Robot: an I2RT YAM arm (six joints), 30 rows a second.
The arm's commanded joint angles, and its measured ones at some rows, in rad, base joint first. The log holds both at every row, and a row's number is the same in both.
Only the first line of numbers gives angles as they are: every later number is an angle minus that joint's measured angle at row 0.
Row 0, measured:
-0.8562 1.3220 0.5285 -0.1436 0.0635 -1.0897
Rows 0 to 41, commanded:
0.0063 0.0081 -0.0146 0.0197 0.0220 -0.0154
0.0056 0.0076 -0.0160 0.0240 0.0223 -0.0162
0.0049 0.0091 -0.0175 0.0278 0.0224 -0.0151
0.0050 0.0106 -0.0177 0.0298 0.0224 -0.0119
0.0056 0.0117 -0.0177 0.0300 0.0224 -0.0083
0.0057 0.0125 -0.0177 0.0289 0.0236 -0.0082
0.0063 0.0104 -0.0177 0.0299 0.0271 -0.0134
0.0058 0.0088 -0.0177 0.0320 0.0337 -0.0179
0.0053 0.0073 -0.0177 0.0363 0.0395 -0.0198
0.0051 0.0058 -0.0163 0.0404 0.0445 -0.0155
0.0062 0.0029 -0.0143 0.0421 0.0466 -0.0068
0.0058 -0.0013 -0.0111 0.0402 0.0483 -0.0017
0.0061 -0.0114 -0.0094 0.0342 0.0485 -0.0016
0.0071 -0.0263 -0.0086 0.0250 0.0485 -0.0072
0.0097 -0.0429 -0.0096 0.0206 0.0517 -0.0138
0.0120 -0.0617 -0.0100 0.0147 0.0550 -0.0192
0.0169 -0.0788 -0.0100 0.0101 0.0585 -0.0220
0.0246 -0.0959 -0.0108 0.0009 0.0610 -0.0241
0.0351 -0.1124 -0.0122 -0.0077 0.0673 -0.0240
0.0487 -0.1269 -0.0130 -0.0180 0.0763 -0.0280
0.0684 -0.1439 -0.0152 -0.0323 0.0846 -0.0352
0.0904 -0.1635 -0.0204 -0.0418 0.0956 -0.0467
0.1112 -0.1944 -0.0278 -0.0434 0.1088 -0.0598
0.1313 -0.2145 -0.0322 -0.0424 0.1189 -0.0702
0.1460 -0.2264 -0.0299 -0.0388 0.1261 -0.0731
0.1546 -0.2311 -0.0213 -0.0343 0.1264 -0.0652
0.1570 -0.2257 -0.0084 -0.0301 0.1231 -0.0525
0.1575 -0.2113 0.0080 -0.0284 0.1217 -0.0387
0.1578 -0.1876 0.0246 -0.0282 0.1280 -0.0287
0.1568 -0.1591 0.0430 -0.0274 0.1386 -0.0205
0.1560 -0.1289 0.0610 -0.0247 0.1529 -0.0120
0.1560 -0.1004 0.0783 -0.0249 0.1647 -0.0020
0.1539 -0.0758 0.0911 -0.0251 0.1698 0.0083
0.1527 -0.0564 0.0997 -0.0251 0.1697 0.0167
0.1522 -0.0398 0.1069 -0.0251 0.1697 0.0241
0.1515 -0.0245 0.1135 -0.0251 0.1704 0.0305
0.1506 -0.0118 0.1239 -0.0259 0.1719 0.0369
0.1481 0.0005 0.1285 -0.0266 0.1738 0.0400
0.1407 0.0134 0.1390 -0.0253 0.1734 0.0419
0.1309 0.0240 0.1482 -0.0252 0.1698 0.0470
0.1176 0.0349 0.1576 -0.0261 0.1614 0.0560
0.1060 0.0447 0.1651 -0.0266 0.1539 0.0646
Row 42, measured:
0.1472 0.0057 0.1107 -0.0233 0.1431 0.0153
